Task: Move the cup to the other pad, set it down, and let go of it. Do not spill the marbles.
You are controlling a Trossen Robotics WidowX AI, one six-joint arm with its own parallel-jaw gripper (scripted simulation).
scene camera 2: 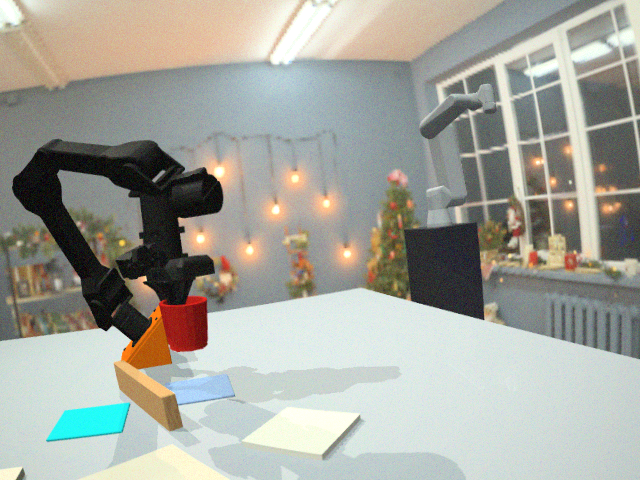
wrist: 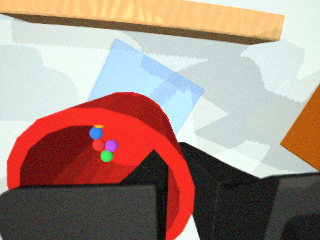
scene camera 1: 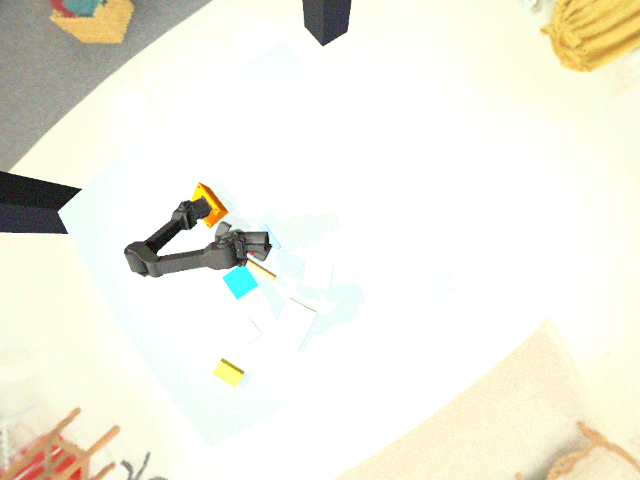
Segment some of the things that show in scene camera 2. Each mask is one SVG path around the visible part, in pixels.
The gripper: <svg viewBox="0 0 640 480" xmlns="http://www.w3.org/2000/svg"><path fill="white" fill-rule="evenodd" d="M143 225L143 232L139 233L139 238L143 239L143 244L115 259L123 278L134 280L138 279L138 277L146 276L146 281L142 283L157 293L160 302L166 299L168 305L186 305L186 299L191 290L190 287L193 280L196 280L197 277L215 273L213 259L207 255L188 256L188 253L183 253L180 233L185 232L185 226L179 227L178 220Z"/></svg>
A red cup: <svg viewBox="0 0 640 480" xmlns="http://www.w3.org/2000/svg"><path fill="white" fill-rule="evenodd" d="M207 298L187 296L186 305L168 305L166 299L159 303L170 350L190 352L204 349L208 345Z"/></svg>
